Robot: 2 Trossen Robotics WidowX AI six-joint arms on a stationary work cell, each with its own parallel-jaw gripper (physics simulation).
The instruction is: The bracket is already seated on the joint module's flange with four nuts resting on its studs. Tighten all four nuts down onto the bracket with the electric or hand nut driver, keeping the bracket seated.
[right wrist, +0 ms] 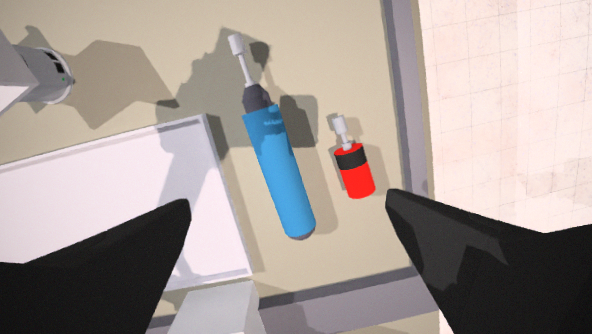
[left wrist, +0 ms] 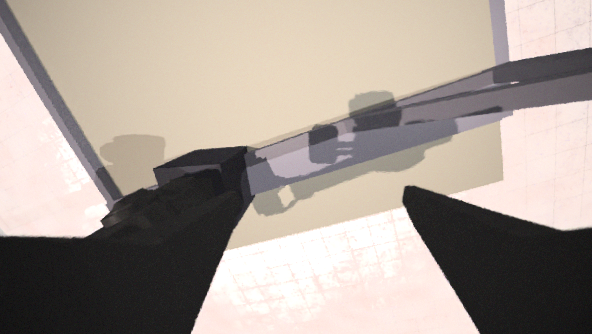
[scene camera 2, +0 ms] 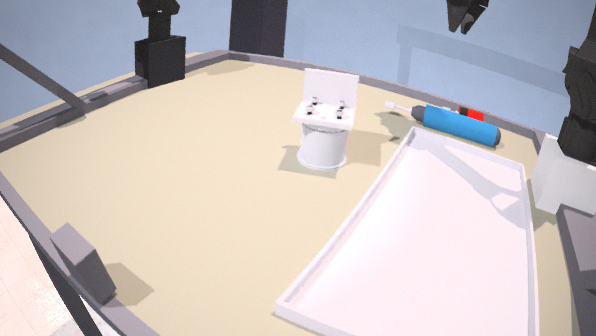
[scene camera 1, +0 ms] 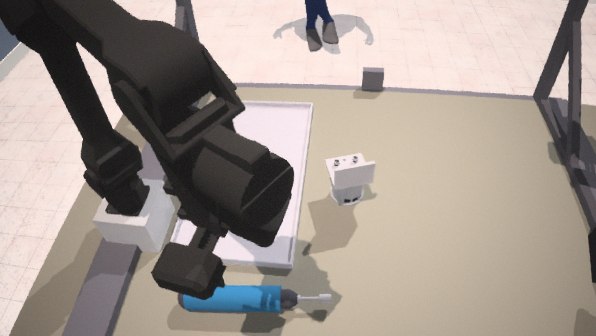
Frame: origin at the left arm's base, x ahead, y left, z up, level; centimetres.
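Where they show: left gripper, fingertip midpoint: (left wrist: 319, 196); right gripper, fingertip midpoint: (right wrist: 289, 203) (scene camera 2: 457, 33) (scene camera 1: 234, 252); left arm's base, origin of the base link: (left wrist: 194, 199) (scene camera 2: 159, 38); right arm's base, origin of the base link: (scene camera 2: 577, 153) (scene camera 1: 128, 200).
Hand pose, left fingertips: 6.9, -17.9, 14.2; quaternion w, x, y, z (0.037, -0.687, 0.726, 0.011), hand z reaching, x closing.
Observation:
Each offset is from my left fingertips to the top centre of the thing, as dx, dy, dz. "spot": to the spot under its first point.
The white bracket (scene camera 1: 354, 175) (scene camera 2: 331, 87) sits on the joint module's round white body {+45.0, +16.5, -17.5} (scene camera 1: 347, 192) (scene camera 2: 322, 146) (right wrist: 42, 75). Four nuts show on its studs in scene camera 2, one being the front right nut {+47.4, +15.9, -17.3} (scene camera 2: 339, 114). The blue electric driver {spot: +54.5, +44.9, -21.1} (scene camera 1: 235, 299) (scene camera 2: 460, 125) (right wrist: 280, 170) lies on its side. The red and black hand driver {+53.5, +52.2, -21.5} (scene camera 2: 471, 114) (right wrist: 357, 177) lies beside it. My right gripper (scene camera 2: 459, 31) (right wrist: 289, 203) is open and empty, above the drivers; the blue driver shows between its fingers in its wrist view. My left gripper (left wrist: 319, 196) is open and empty, away from these things.
A white tray {+64.9, +17.4, -23.3} (scene camera 1: 308, 165) (scene camera 2: 345, 222) (right wrist: 227, 200) lies beside the module and the blue driver. A small grey block {+47.9, -17.2, -19.2} (scene camera 1: 373, 79) (scene camera 2: 84, 261) stands at the table's edge. The right arm's white base block (scene camera 1: 135, 215) (scene camera 2: 562, 175) (right wrist: 220, 305) stands beside the tray.

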